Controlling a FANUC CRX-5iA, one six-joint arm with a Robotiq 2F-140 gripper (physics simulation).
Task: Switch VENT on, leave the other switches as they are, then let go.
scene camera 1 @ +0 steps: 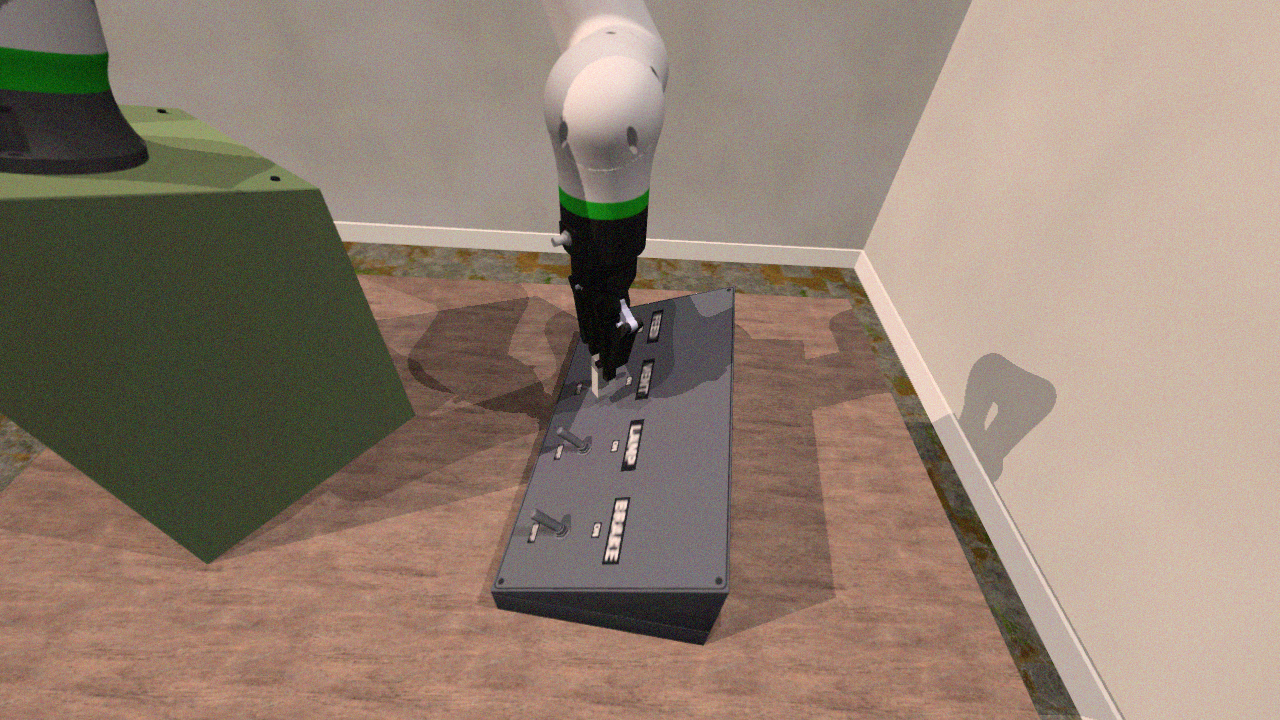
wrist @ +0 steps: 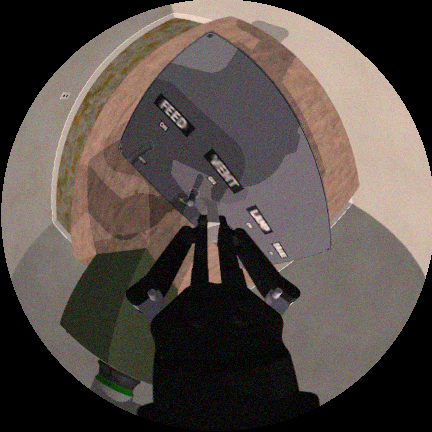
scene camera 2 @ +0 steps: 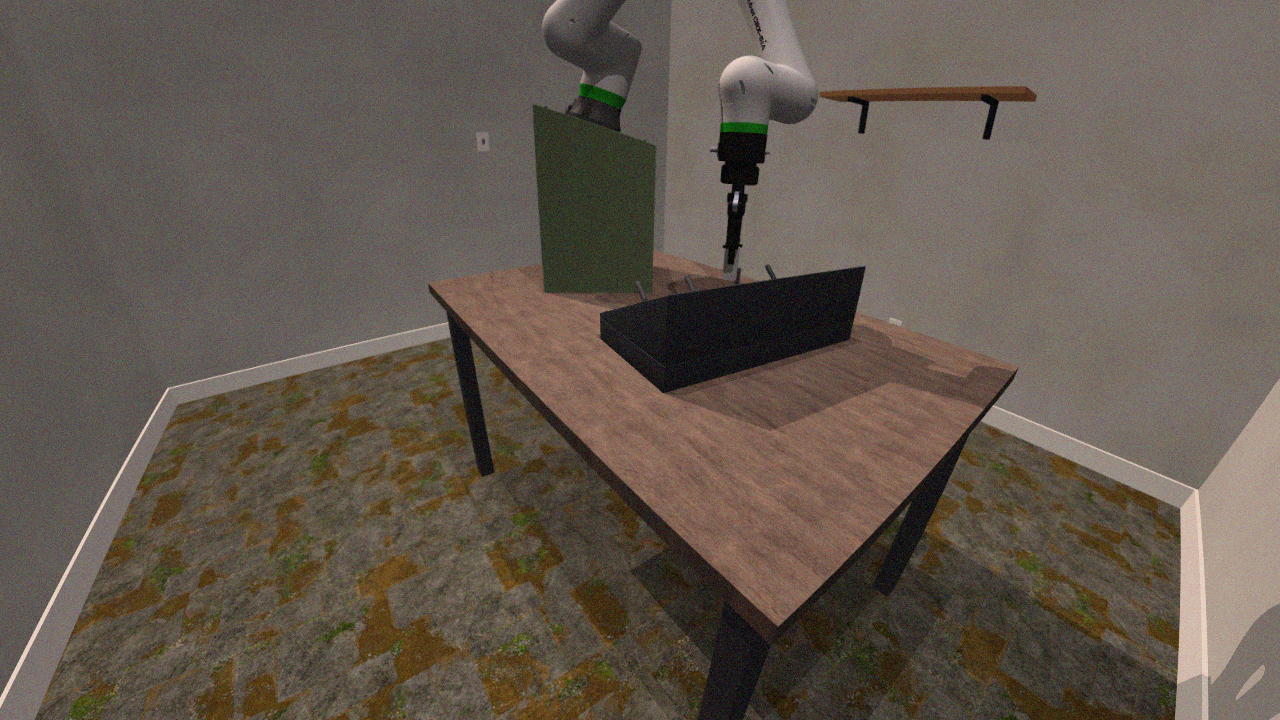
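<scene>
The grey panel has several levers. The VENT lever stands nearly upright in scene camera 2, unlike its neighbours, and seems tilted to its ON side; scene camera 1 mostly hides it. The FEED lever, LAMP lever and BRAKE lever lean to the low OFF side. My gripper is shut on nothing, its tips low beside the VENT lever. Contact cannot be told.
The panel stands on the wooden table. The green pedestal rises on the panel's OFF side and bears the arm's base. A wall shelf is beyond the arm.
</scene>
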